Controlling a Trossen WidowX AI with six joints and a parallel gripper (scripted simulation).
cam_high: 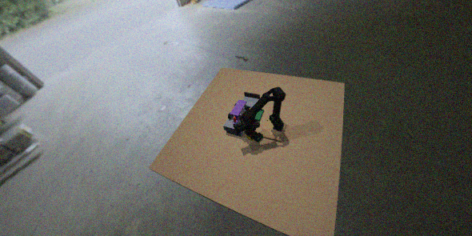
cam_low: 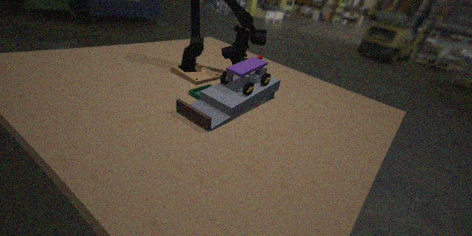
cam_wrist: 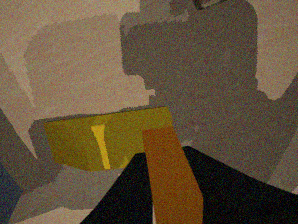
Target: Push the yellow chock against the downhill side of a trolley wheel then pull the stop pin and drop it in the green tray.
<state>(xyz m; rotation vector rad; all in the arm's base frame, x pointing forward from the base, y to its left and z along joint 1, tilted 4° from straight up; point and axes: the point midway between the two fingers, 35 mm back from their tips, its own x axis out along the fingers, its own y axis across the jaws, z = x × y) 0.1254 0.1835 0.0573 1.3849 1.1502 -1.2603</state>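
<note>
My gripper tip is now 140 mm short of the red-headed stop pin, 10 mm to the left of it and 100 mm below it. Round my gripper tip: dark lip (240 mm ahead, 390 mm to the right); then yellow chock (20 mm ahead, 10 mm below); then trolley (190 mm ahead, 120 mm to the right, 80 mm above).
</note>
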